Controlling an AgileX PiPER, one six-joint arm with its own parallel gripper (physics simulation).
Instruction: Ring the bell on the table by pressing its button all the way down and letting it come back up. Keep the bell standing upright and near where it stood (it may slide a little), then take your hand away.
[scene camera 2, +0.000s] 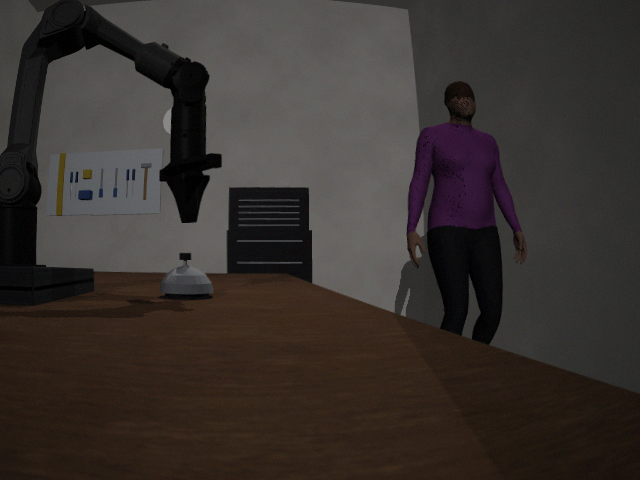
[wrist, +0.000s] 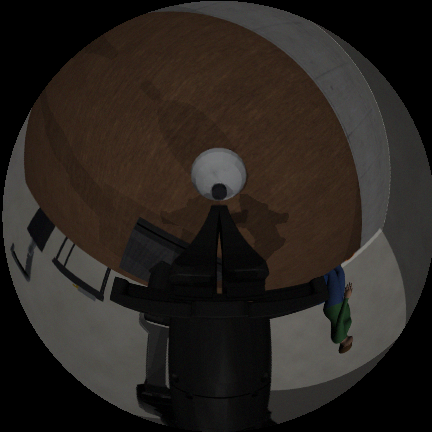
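Observation:
The bell (scene camera 2: 186, 281) (wrist: 216, 167) is a pale grey dome on a dark base and stands upright on the brown table (scene camera 2: 289, 382) (wrist: 125, 115). Its black button (scene camera 2: 185, 256) (wrist: 219, 191) stands up on a thin stem above the dome. My gripper (scene camera 2: 189, 222) (wrist: 218, 212) points straight down above the bell, with a clear gap between its fingertips and the button. The two fingertips meet and hold nothing.
The arm's dark base (scene camera 2: 56, 284) stands on the table to the left of the bell. A dark drawer cabinet (scene camera 2: 268, 206) is behind the table. A person in a purple top (scene camera 2: 462, 175) stands beyond the table's right edge.

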